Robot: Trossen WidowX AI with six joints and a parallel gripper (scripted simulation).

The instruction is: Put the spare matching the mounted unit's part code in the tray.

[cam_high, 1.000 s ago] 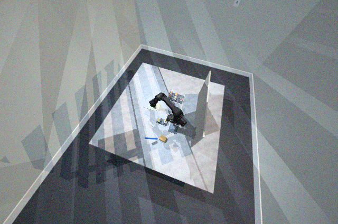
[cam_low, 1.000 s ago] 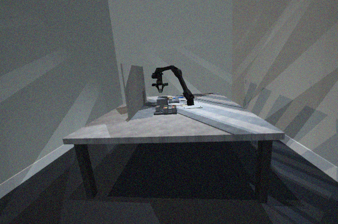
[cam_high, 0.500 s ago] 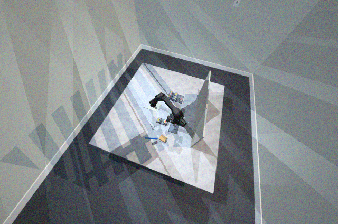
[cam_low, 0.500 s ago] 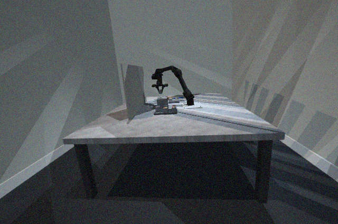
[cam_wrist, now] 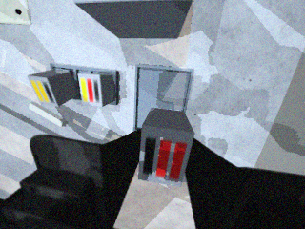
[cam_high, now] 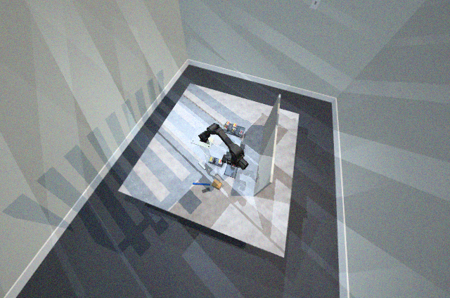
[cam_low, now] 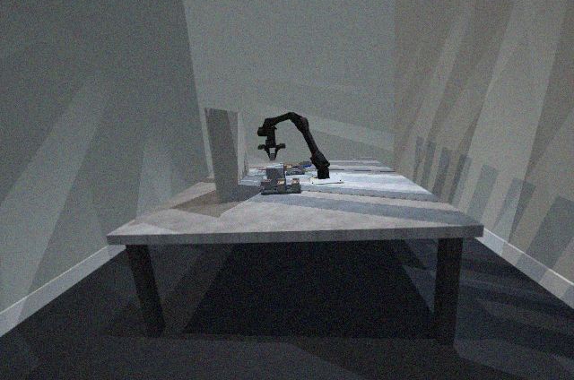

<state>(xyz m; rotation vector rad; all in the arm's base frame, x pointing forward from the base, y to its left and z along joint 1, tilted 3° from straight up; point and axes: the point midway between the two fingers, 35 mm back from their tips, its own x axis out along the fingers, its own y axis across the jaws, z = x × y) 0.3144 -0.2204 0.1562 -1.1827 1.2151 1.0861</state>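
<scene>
Right now the dark tray is 110 mm below my gripper tip and 10 mm behind it. Also, from my gripper tip: small grey piece 210 mm to the right, 170 mm behind, 110 mm below; grey mounted unit 200 mm to the left, 60 mm below, 30 mm behind; brown block 150 mm to the right, 100 mm below, 100 mm behind.
</scene>
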